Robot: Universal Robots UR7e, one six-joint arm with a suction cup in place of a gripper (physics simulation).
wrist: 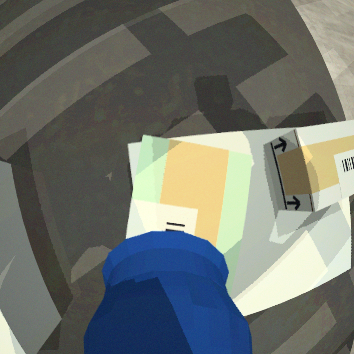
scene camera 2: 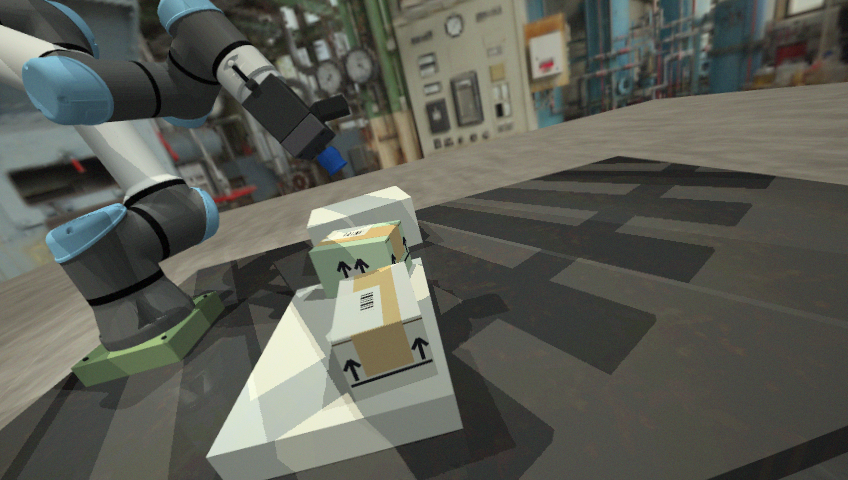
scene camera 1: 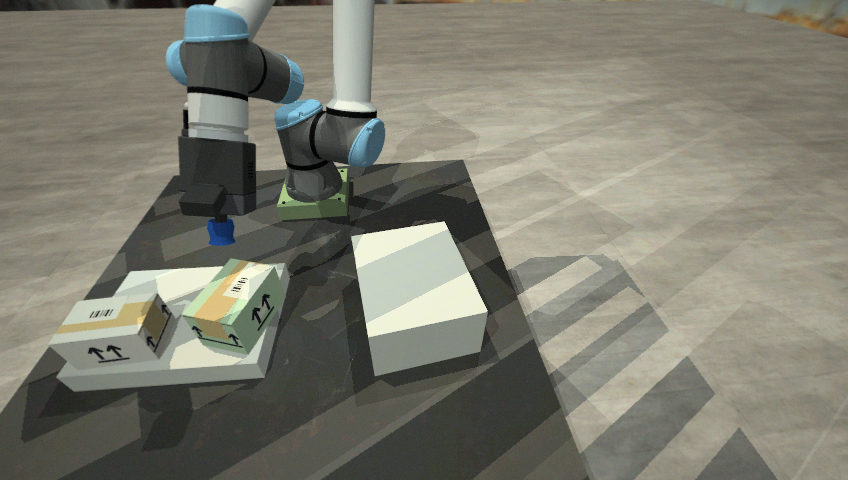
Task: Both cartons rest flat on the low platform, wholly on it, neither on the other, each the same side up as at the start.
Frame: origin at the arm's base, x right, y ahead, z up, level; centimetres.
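Seen in the pictures: end effector, tool point: (wrist: 165,278) (scene camera 2: 339,168) (scene camera 1: 221,242); arm's base, origin of the base link: (scene camera 2: 153,324) (scene camera 1: 315,186).
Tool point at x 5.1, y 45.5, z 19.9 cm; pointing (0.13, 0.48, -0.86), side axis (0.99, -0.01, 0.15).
Offsets run from my tool point to a thing's top centre.
The green carton @[dx +2.3, dy -0.5, dz -10.8 cm] (scene camera 1: 235,303) (scene camera 2: 357,252) (wrist: 195,175) rests on the low white platform @[dx +14.1, dy -3.4, dz -19.5 cm] (scene camera 1: 172,375) (scene camera 2: 267,368) (wrist: 280,280), close to its edge on the tall block's side. The white carton @[dx +21.5, dy +2.6, dz -12.0 cm] (scene camera 1: 121,315) (scene camera 2: 368,309) (wrist: 327,172) rests at the platform's other end, near the edge. Both look flat, with side arrows pointing up, and neither lies on the other. A gap separates them. Parts of their bottom edges are hidden. My blue suction cup (scene camera 1: 221,233) (scene camera 2: 333,160) (wrist: 165,260) is off and holds nothing. It hangs above the cartons, apart from both.
A taller white block @[dx -29.0, dy -3.2, dz -12.3 cm] (scene camera 1: 416,279) (scene camera 2: 363,211) (wrist: 15,215) stands on the dark table beside the platform, a gap away. The arm's green base (scene camera 1: 312,208) (scene camera 2: 148,353) is at the back of the table in scene camera 1.
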